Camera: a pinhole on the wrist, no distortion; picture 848 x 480 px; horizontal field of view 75.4 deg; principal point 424.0 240.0 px. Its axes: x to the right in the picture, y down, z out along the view. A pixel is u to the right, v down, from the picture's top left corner.
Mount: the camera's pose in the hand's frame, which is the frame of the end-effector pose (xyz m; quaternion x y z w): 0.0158 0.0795 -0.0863 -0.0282 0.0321 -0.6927 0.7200
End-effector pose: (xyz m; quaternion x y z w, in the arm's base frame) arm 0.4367 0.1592 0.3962 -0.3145 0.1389 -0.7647 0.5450
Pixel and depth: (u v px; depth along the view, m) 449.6 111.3 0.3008
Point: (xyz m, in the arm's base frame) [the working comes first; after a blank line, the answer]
In the camera's frame: 0.0140 -0.0706 0.3008

0.6272 0.1912 0.5202
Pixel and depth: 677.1 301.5 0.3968
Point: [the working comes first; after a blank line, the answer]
In the camera's frame: 0.1831 0.0445 0.3968

0.5309 0.1438 0.7189
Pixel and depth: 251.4 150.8 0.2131
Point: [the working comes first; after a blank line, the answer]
In the camera's frame: -0.0670 -0.0346 0.2131

0.6269 0.1259 0.4139
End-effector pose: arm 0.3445 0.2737 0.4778 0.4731 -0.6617 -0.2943 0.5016
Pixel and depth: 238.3 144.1 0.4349
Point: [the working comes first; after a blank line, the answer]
In the camera's frame: -0.1472 -0.0760 0.4349

-0.0617 0.3539 0.5440
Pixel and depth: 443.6 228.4 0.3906
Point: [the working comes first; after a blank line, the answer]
In the camera's frame: 0.0140 -0.0083 0.3906

0.0354 0.2338 0.4507
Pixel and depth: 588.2 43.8 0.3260
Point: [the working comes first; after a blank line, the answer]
In the camera's frame: 0.0976 -0.1166 0.3260

0.1223 0.3069 0.3506
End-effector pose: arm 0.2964 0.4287 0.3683 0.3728 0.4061 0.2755 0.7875
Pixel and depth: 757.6 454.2 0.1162
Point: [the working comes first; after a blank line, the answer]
In the camera's frame: 0.0707 0.0454 0.1162

0.3544 0.4796 0.3545
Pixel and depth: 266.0 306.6 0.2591
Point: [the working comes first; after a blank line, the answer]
In the camera's frame: -0.0746 0.0315 0.2591

0.4540 0.5039 0.5312
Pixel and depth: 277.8 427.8 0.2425
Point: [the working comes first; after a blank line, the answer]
In the camera's frame: -0.0646 0.0830 0.2425

0.4633 0.5441 0.4947
